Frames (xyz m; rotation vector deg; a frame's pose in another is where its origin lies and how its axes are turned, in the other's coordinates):
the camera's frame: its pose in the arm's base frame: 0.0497 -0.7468 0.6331 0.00 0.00 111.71
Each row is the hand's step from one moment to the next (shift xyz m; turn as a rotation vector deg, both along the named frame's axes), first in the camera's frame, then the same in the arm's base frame.
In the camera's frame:
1: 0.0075 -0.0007 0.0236 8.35 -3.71 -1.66
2: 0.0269 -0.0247 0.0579 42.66 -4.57 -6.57
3: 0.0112 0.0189 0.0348 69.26 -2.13 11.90
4: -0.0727 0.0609 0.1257 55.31 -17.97 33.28
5: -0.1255 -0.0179 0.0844 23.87 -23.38 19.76
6: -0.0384 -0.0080 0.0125 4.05 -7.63 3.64
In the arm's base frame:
1: -0.0021 0.0072 0.0236 0.36 9.13 -1.66
2: 0.0130 0.0341 0.0579 -11.53 41.32 -6.57
3: -0.0217 0.0034 0.0348 -23.64 65.14 11.90
4: -0.0297 -0.0901 0.1257 -3.76 58.03 33.28
5: 0.0631 -0.1100 0.0844 12.89 30.83 19.76
6: 0.0216 -0.0327 0.0125 5.59 6.59 3.64

